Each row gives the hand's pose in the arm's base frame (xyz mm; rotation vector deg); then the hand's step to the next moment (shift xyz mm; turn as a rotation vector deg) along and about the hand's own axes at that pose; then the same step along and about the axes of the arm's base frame.
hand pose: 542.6 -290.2 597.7 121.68 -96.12 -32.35
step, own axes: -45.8 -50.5 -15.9 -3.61 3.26 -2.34
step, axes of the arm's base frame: 40.4 56.4 -9.2 -2.21 2.91 3.98
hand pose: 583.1 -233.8 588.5 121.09 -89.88 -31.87
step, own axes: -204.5 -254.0 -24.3 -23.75 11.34 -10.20
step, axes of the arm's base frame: 156.1 263.7 -114.3 -9.58 21.09 16.12
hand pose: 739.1 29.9 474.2 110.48 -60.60 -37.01
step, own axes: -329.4 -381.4 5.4 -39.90 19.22 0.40
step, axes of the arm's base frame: -8.4 396.8 -310.6 -29.15 28.09 17.96
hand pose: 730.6 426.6 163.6 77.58 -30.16 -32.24
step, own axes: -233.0 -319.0 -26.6 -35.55 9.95 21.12
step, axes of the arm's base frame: -182.2 131.5 -325.9 -39.94 8.58 11.84
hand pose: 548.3 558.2 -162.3 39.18 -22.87 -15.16
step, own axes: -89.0 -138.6 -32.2 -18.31 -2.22 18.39
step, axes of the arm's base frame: -79.9 -53.1 -137.7 -24.65 -5.25 6.57
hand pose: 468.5 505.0 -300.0 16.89 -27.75 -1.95
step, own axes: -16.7 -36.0 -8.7 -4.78 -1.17 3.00
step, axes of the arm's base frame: -9.4 -30.4 -25.3 -5.58 -1.45 0.03
